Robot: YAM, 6 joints.
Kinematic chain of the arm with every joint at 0, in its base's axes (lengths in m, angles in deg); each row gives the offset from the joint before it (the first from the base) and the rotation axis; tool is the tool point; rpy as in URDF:
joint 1: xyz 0 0 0.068 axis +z
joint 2: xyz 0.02 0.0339 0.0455 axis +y
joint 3: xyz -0.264 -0.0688 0 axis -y
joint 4: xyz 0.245 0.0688 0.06 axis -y
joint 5: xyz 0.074 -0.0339 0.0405 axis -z
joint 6: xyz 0.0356 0 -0.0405 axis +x
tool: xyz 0 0 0 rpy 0 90 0
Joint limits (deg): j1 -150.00..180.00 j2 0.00..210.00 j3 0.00..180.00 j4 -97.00..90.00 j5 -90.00..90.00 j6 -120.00..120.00
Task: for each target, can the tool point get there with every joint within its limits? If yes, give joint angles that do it. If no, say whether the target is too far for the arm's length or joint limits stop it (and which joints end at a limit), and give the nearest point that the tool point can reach.
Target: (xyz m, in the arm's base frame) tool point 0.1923 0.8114 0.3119
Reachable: no: too far | nearest point 0.1448 0.6111 0.2617 | short by 0.212 m
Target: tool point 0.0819 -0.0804 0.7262
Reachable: yes | joints -48.27 91.08 150.22 22.71 -12.35 -59.70
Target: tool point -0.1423 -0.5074 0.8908
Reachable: no: too far | nearest point -0.0977 -0.3485 0.6377 | short by 0.302 m
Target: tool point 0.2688 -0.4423 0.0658
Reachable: yes | joints -55.07 146.77 103.04 -5.51 67.59 -7.75
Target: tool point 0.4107 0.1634 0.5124
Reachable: yes | joints 26.12 139.70 160.96 60.03 73.07 -75.78
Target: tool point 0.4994 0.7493 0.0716
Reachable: no: too far | nearest point 0.3578 0.5368 0.0838 | short by 0.256 m
